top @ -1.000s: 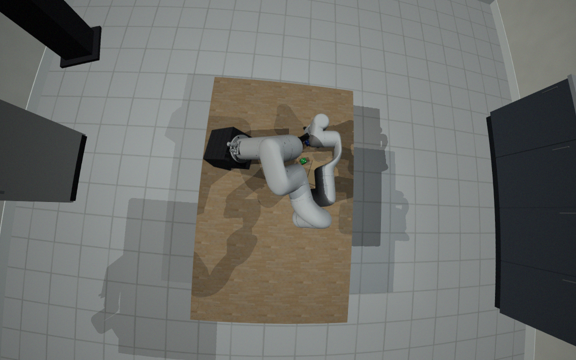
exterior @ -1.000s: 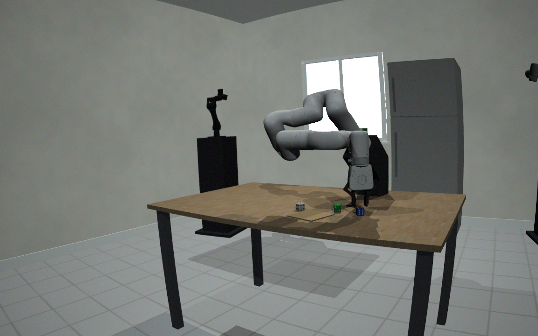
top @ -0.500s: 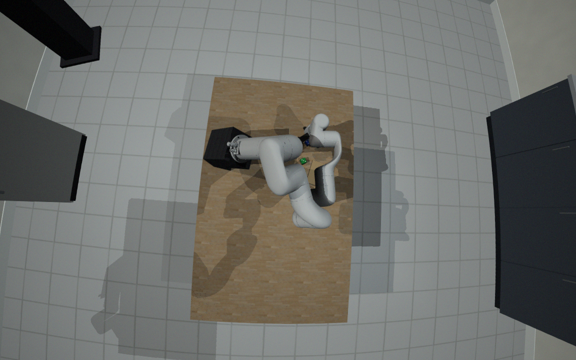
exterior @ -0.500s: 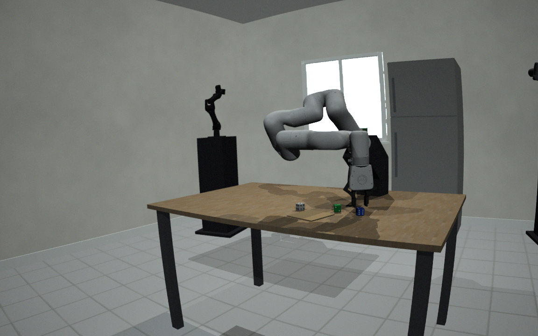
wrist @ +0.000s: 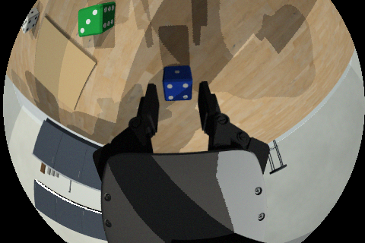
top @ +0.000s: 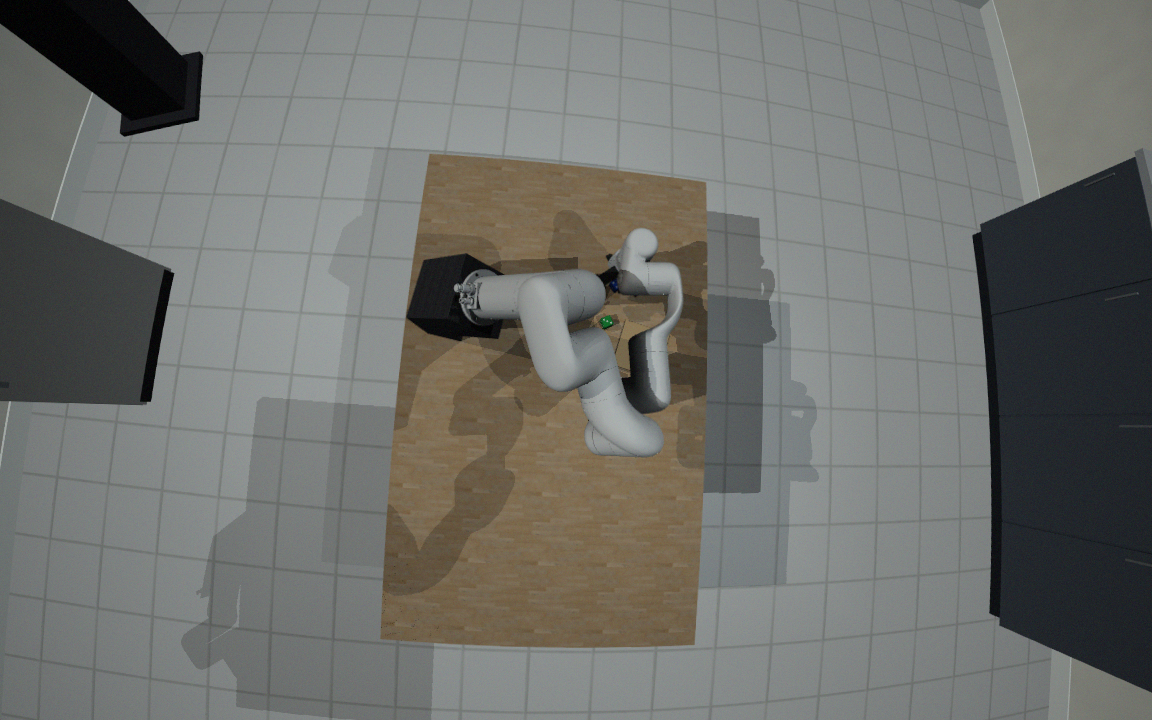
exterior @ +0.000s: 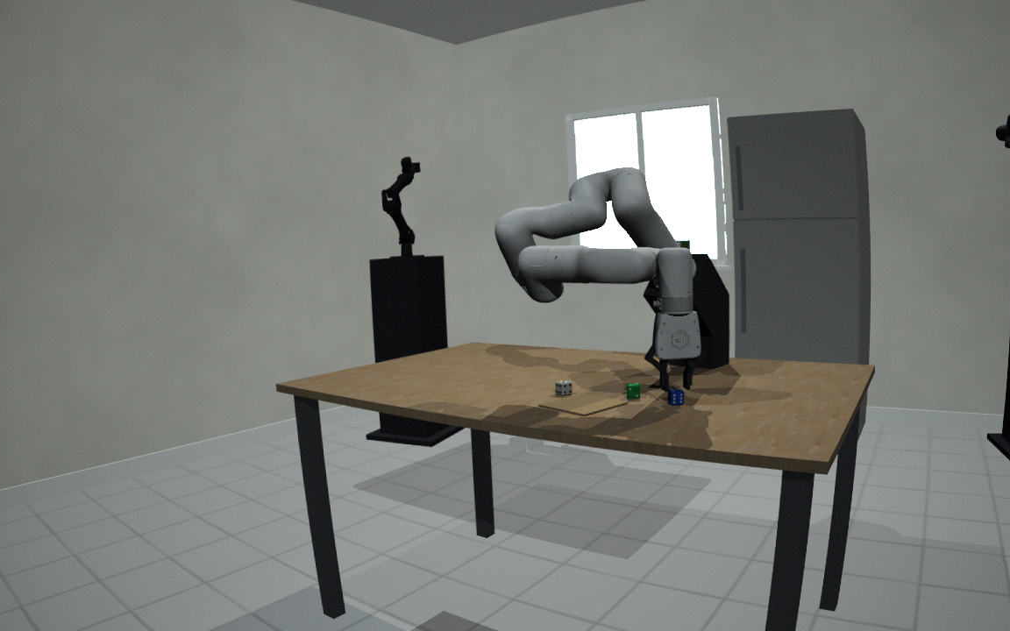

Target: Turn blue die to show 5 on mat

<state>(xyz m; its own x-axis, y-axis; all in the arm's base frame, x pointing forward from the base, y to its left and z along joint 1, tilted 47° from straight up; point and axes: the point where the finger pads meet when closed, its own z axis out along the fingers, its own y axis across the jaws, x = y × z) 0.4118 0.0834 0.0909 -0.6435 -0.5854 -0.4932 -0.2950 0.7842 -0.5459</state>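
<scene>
My gripper is now 40 mm above the blue die. Also, from my hand: white die 60 mm behind, 280 mm to the right, 40 mm below; then tan mat 40 mm ahead, 200 mm to the right, 50 mm below; then green die 50 mm behind, 110 mm to the right, 40 mm below.
</scene>
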